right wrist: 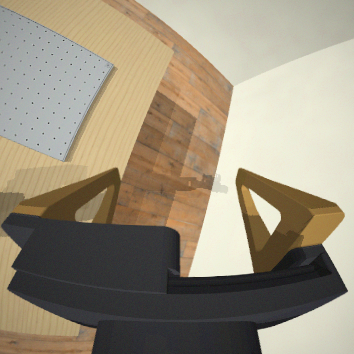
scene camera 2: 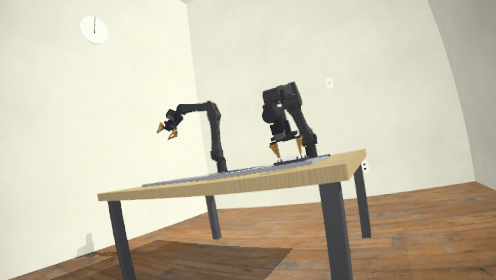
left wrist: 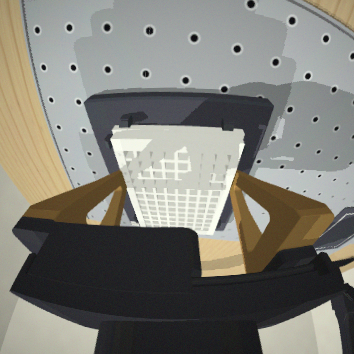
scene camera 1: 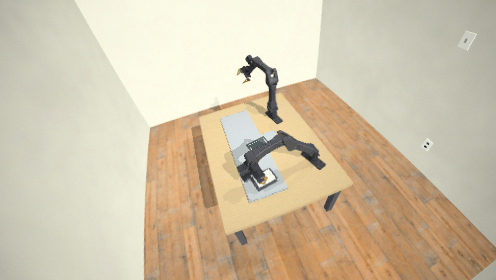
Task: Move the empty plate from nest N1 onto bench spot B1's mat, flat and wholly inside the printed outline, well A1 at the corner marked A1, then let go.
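Pixels of known places: left gripper, fingertip midpoint: [scene camera 2: 290, 158] [left wrist: 177, 174] [scene camera 1: 261, 179]; right gripper, fingertip midpoint: [right wrist: 177, 173] [scene camera 2: 162, 136] [scene camera 1: 239, 79]; left arm's base, link origin: [scene camera 1: 312, 159]; right arm's base, link origin: [scene camera 1: 273, 117].
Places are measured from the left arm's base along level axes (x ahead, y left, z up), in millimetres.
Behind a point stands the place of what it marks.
Note:
The white gridded plate [scene camera 1: 270, 179] {x 365, y -47, z 39 mm} [left wrist: 175, 185] {x 409, y -87, z 39 mm} lies flat in a dark nest [left wrist: 170, 107] {x 464, y -90, z 25 mm} [scene camera 2: 282, 163] {x 467, y -119, z 17 mm} with small corner posts. My left gripper [scene camera 1: 263, 179] {x 412, y -89, z 30 mm} [scene camera 2: 290, 157] {x 412, y -89, z 30 mm} [left wrist: 177, 174] {x 412, y -89, z 30 mm} is low over it, shut on the plate, one fingertip against each long side. Its wells look empty; no well marking is readable. A dark rectangle with a pale outline [scene camera 1: 257, 144] {x 235, y -381, z 15 mm} [left wrist: 342, 231] {x 237, y -371, z 15 mm} lies farther along the board, partly behind the left arm in scene camera 1; its label is unreadable. My right gripper [scene camera 1: 242, 77] {x 20, y -912, z 301 mm} [scene camera 2: 164, 135] {x 20, y -912, z 301 mm} [right wrist: 177, 173] {x 20, y -912, z 301 mm} is open and empty, high beyond the board's far end.
A grey perforated board [scene camera 1: 237, 122] {x 216, y -724, z 13 mm} [scene camera 2: 175, 181] {x 388, y -631, z 9 mm} [left wrist: 170, 55] {x 493, y -93, z 13 mm} [right wrist: 45, 85] {x 207, y -756, z 13 mm} runs along the wooden table [scene camera 1: 305, 200] {x 274, y 201, z 0 mm} [scene camera 2: 225, 187] {x 701, y -271, z -20 mm} under the nest. The left arm reaches across the table beside the dark outlined rectangle. The right arm stands upright near the table's far end in scene camera 1.

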